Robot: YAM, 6 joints.
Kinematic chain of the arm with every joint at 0, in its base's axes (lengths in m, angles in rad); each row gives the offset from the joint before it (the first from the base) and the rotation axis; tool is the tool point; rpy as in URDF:
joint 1: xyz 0 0 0.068 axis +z
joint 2: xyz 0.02 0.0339 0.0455 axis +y
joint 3: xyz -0.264 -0.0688 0 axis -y
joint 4: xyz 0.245 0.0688 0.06 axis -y
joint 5: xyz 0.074 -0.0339 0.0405 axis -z
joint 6: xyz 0.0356 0 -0.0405 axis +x
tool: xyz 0 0 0 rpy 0 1.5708 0
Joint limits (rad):
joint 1: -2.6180..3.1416
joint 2: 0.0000..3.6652
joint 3: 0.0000..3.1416
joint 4: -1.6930..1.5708
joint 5: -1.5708..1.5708
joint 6: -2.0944..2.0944
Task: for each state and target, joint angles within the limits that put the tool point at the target. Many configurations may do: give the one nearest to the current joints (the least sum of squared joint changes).
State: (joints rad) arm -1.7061 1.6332 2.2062 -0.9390 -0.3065 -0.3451
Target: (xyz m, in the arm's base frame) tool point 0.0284 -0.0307 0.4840
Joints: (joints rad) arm -1.3097 0.8415 1.7416 -1.4653 -0.5801 -0.3451
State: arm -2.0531 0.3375 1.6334 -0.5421 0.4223 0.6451
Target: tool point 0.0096 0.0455 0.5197
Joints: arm -2.0789 0.4674 1.4959 -0.5788 0.3965 0.6451
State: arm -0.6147 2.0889 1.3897 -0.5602 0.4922 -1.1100
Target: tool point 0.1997 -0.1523 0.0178
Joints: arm -0.5863 2.1735 0.8893 -0.7356 0.4781 -1.1100
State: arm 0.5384 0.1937 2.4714 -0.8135 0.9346 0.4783
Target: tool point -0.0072 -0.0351 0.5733
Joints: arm 0.5241 0.8040 1.9582 -0.9332 0.8517 0.4783
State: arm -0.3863 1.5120 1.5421 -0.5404 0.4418 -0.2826
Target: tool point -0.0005 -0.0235 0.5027
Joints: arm -0.4840 0.6049 1.5044 -0.8029 0.6321 -0.2826
